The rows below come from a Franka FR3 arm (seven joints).
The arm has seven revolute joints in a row. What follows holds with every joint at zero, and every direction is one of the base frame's.
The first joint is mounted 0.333 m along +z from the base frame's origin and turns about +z.
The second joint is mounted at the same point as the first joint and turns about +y.
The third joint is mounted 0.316 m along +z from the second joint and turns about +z.
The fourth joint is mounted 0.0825 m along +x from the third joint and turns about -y.
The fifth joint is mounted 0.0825 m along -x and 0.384 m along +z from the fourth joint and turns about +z.
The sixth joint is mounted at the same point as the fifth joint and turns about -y.
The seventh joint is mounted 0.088 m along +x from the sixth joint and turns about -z.
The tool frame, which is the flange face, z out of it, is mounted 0.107 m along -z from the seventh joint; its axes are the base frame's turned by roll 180, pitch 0 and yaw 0 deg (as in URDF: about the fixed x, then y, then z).
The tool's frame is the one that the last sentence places.
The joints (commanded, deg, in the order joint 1, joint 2, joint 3, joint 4, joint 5, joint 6, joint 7), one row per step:
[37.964, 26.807, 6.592, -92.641, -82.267, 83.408, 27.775]
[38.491, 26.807, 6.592, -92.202, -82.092, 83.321, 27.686]
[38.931, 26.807, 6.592, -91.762, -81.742, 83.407, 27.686]
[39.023, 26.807, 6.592, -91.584, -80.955, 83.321, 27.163]
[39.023, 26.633, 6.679, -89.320, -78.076, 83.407, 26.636]
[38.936, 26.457, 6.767, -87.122, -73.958, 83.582, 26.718]
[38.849, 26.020, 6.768, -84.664, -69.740, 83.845, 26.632]
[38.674, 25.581, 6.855, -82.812, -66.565, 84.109, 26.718]
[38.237, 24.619, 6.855, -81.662, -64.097, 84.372, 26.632]
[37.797, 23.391, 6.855, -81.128, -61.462, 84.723, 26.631]
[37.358, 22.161, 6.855, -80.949, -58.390, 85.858, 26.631]
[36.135, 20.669, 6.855, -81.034, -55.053, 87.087, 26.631]
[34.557, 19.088, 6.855, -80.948, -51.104, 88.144, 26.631]
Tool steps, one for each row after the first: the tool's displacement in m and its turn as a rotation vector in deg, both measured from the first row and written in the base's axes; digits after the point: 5 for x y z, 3 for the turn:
[-0.00254, 0.00554, 0.00308, 0.321, -0.150, 0.355]
[-0.00469, 0.01054, 0.00574, 0.882, -0.225, 0.678]
[-0.00567, 0.01121, 0.00577, 1.152, 0.557, 0.374]
[-0.00416, 0.01470, 0.01986, 4.413, 1.129, -0.804]
[-0.00383, 0.01731, 0.03139, 8.829, 2.089, -2.501]
[-0.00347, 0.01979, 0.04802, 13.646, 2.892, -4.014]
[-0.00349, 0.02141, 0.06202, 17.527, 3.340, -5.018]
[-0.00305, 0.01818, 0.07804, 20.700, 3.478, -5.913]
[-0.00453, 0.01418, 0.09214, 23.812, 3.866, -6.752]
[-0.00671, 0.01203, 0.10306, 27.368, 4.736, -7.033]
[-0.00527, 0.00231, 0.11482, 31.205, 5.487, -8.006]
[-0.00290, -0.01061, 0.12833, 35.627, 6.243, -9.534]

